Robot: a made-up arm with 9 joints. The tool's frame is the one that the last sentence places.
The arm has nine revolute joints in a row. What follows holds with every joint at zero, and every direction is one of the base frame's.
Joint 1 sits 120 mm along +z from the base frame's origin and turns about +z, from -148.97 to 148.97 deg.
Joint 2 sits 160 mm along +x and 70 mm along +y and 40 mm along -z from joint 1 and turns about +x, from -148.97 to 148.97 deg.
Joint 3 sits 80 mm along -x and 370 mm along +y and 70 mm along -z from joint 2 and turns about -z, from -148.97 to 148.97 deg.
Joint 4 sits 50 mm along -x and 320 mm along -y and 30 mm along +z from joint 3 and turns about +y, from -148.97 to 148.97 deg.
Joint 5 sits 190 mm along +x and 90 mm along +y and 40 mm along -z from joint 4 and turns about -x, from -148.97 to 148.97 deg.
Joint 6 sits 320 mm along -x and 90 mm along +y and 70 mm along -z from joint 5 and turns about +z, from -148.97 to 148.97 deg.
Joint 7 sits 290 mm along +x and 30 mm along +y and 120 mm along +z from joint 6 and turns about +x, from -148.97 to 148.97 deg.
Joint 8 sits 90 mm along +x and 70 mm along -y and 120 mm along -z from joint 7 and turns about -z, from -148.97 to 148.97 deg.
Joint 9 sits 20 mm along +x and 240 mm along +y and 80 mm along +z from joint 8 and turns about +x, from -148.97 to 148.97 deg.
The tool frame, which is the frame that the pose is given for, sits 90 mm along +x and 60 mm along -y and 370 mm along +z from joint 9; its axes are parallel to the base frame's.
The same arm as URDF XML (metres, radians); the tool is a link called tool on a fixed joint. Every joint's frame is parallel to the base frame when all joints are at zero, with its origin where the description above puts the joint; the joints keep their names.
<robot name="arm">
<joint name="tool_joint" type="fixed"><parent link="link9"/><child link="tool"/><origin xyz="0.09 -0.06 0.37" rpy="0 0 0"/></joint>
<joint name="joint 9" type="revolute"><parent link="link8"/><child link="link9"/><origin xyz="0.02 0.24 0.08" rpy="0 0 0"/><axis xyz="1 0 0"/><limit lower="-2.6" upper="2.6"/></joint>
<joint name="joint 8" type="revolute"><parent link="link7"/><child link="link8"/><origin xyz="0.09 -0.07 -0.12" rpy="0 0 0"/><axis xyz="0 0 -1"/><limit lower="-2.6" upper="2.6"/></joint>
<joint name="joint 7" type="revolute"><parent link="link6"/><child link="link7"/><origin xyz="0.29 0.03 0.12" rpy="0 0 0"/><axis xyz="1 0 0"/><limit lower="-2.6" upper="2.6"/></joint>
<joint name="joint 6" type="revolute"><parent link="link5"/><child link="link6"/><origin xyz="-0.32 0.09 -0.07" rpy="0 0 0"/><axis xyz="0 0 1"/><limit lower="-2.6" upper="2.6"/></joint>
<joint name="joint 5" type="revolute"><parent link="link4"/><child link="link5"/><origin xyz="0.19 0.09 -0.04" rpy="0 0 0"/><axis xyz="-1 0 0"/><limit lower="-2.6" upper="2.6"/></joint>
<joint name="joint 4" type="revolute"><parent link="link3"/><child link="link4"/><origin xyz="-0.05 -0.32 0.03" rpy="0 0 0"/><axis xyz="0 1 0"/><limit lower="-2.6" upper="2.6"/></joint>
<joint name="joint 3" type="revolute"><parent link="link2"/><child link="link3"/><origin xyz="-0.08 0.37 -0.07" rpy="0 0 0"/><axis xyz="0 0 -1"/><limit lower="-2.6" upper="2.6"/></joint>
<joint name="joint 2" type="revolute"><parent link="link1"/><child link="link2"/><origin xyz="0.16 0.07 -0.04" rpy="0 0 0"/><axis xyz="1 0 0"/><limit lower="-2.6" upper="2.6"/></joint>
<joint name="joint 1" type="revolute"><parent link="base_link"/><child link="link1"/><origin xyz="0 0 0.12" rpy="0 0 0"/><axis xyz="0 0 1"/><limit lower="-2.6" upper="2.6"/></joint>
<link name="base_link"/>
<link name="link1"/>
<link name="link2"/>
<link name="link3"/>
<link name="link4"/>
<link name="link5"/>
<link name="link6"/>
<link name="link7"/>
<link name="link8"/>
<link name="link9"/>
<link name="tool"/>
</robot>

